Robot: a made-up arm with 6 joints.
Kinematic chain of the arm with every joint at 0, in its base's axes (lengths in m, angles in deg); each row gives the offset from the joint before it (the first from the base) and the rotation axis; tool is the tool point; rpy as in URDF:
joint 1: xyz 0 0 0.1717 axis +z
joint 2: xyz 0 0 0 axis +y
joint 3: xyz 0.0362 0 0.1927 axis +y
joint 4: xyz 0.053 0 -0.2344 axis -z
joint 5: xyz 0 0 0 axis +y
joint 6: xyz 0.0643 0 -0.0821 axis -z
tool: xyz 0 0 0 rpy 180 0 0
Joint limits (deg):
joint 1: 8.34..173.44
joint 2: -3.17..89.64
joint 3: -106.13..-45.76
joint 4: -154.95..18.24
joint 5: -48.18..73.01
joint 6: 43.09..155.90
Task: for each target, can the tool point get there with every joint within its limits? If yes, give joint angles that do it. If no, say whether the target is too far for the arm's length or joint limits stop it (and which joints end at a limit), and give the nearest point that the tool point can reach.
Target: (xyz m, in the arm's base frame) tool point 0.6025 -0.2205 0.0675
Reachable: no: too far | nearest point 0.4692 0.0097 0.0857 | short by 0.267 m
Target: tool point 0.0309 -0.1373 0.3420
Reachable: no: joint limits stop it (at a limit: joint 1, joint 2, joint 3, joint 5) | nearest point -0.2043 -0.0547 0.1954 | short by 0.289 m
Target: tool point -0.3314 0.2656 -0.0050
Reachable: yes | joints 143.75 59.83 -96.09 -80.12 48.30 100.51
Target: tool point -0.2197 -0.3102 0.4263
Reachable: no: joint limits stop it (at a limit: joint 1, joint 2, joint 5) | nearest point -0.2651 -0.0740 0.4539 | short by 0.242 m
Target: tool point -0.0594 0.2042 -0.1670
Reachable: yes | joints 113.65 80.52 -77.13 -56.33 56.58 70.90
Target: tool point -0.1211 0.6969 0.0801
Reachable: no: too far | nearest point -0.0848 0.4880 0.1076 | short by 0.214 m
